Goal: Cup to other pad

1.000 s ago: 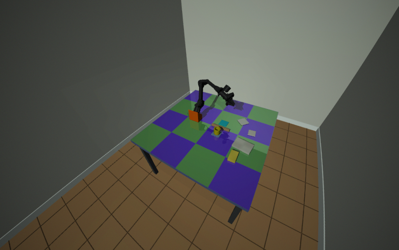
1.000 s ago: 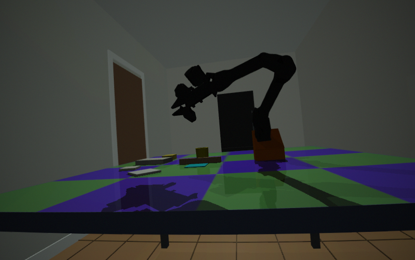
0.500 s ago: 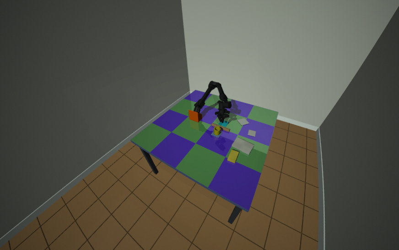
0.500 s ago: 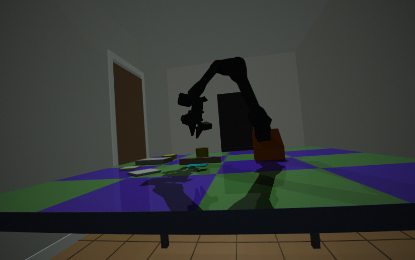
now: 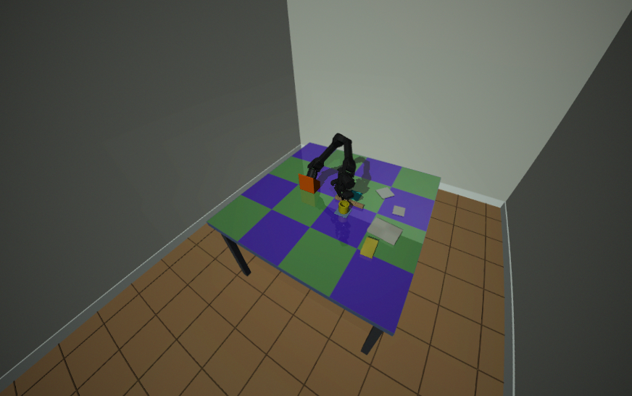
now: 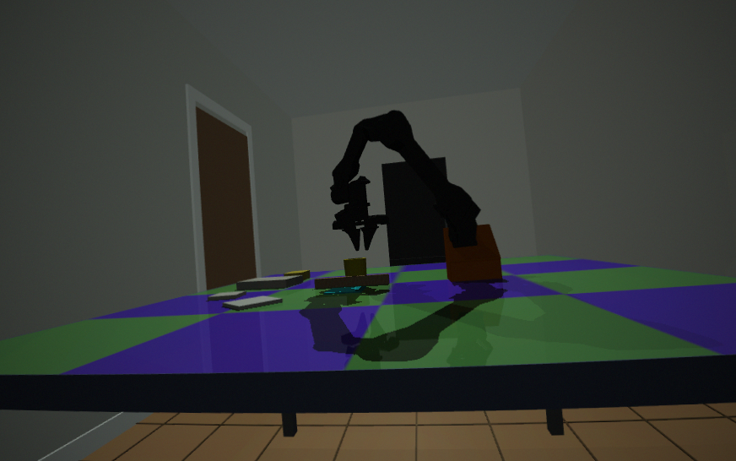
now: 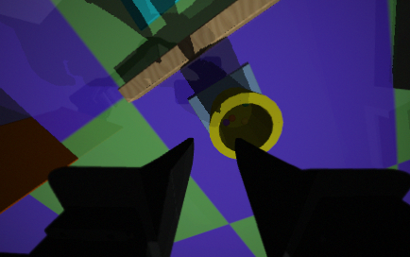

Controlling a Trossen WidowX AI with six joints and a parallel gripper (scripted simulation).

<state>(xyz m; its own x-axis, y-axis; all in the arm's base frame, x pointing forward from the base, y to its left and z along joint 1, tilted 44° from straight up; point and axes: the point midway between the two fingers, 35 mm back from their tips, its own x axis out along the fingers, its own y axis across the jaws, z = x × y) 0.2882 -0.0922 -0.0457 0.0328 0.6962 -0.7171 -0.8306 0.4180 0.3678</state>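
Right now my gripper tip is 20 mm short of the olive-yellow cup, 20 mm to the left of it and 60 mm above it. Round my gripper tip: wooden bar: 30 mm ahead, 80 mm to the left, 90 mm below; then cyan pad: 30 mm ahead, 170 mm to the left, 100 mm below.
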